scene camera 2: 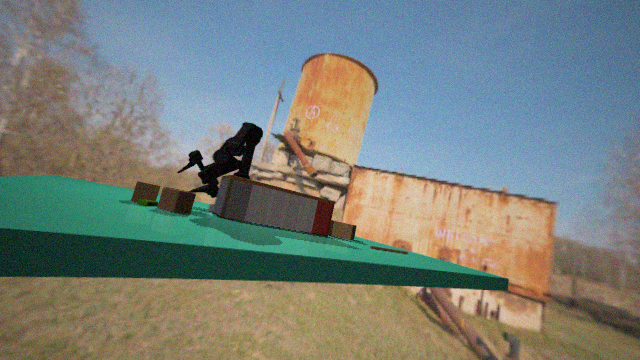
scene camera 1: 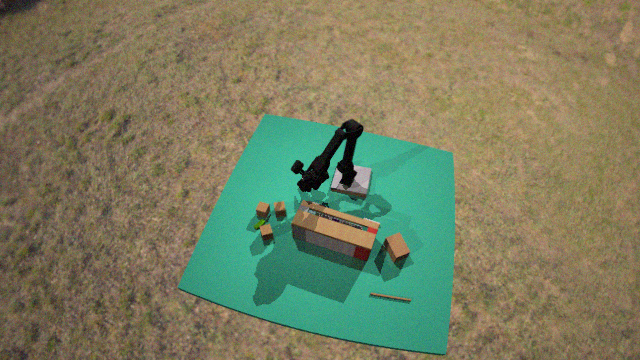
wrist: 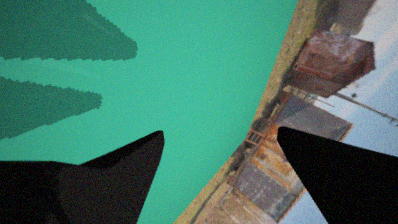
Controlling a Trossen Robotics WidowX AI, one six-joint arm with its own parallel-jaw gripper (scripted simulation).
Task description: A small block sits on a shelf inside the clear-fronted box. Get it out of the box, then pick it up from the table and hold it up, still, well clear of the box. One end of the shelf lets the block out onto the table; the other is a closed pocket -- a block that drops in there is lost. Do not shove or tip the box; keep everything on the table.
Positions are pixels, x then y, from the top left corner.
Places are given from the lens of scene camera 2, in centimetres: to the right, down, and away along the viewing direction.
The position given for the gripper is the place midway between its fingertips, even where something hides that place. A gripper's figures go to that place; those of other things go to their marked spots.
gripper point(scene camera 2: 183, 182): -52, 1, 102
box point(scene camera 2: 239, 198): -24, 6, 81
